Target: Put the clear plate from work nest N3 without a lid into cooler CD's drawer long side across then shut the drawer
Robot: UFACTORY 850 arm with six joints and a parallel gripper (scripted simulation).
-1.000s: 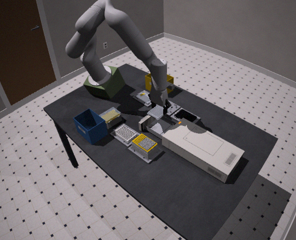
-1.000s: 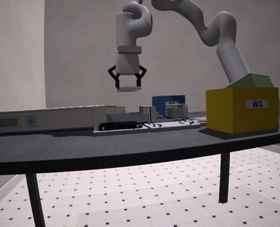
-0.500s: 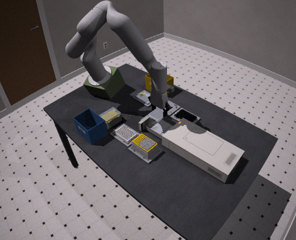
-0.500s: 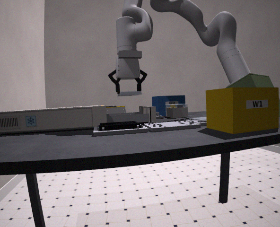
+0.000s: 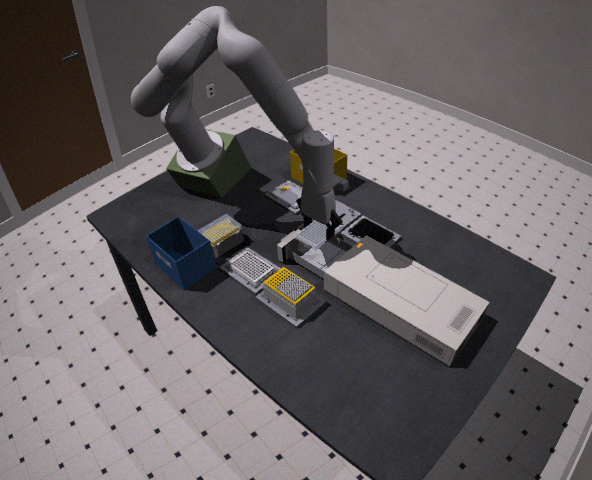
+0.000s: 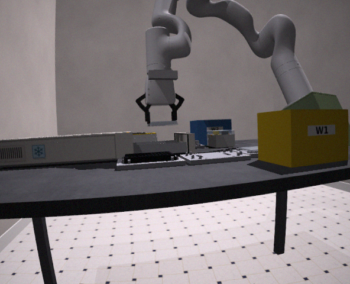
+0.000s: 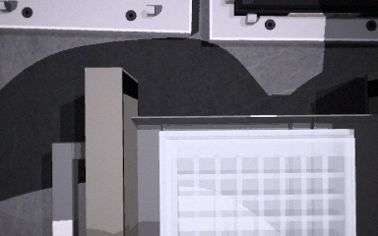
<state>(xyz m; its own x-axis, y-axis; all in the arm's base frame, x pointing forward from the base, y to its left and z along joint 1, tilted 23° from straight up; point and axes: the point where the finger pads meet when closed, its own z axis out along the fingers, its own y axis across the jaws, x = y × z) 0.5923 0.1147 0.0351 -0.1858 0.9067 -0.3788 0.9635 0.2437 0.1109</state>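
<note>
My hand is 80 mm above the drawer, 30 mm short of it and 10 mm to the right of it. Round my hand: cooler CD (180 mm ahead, 80 mm below, 30 mm to the left); then yellow-rimmed tip box (190 mm to the right, 90 mm ahead, 60 mm below); then clear plate (10 mm below).
</note>
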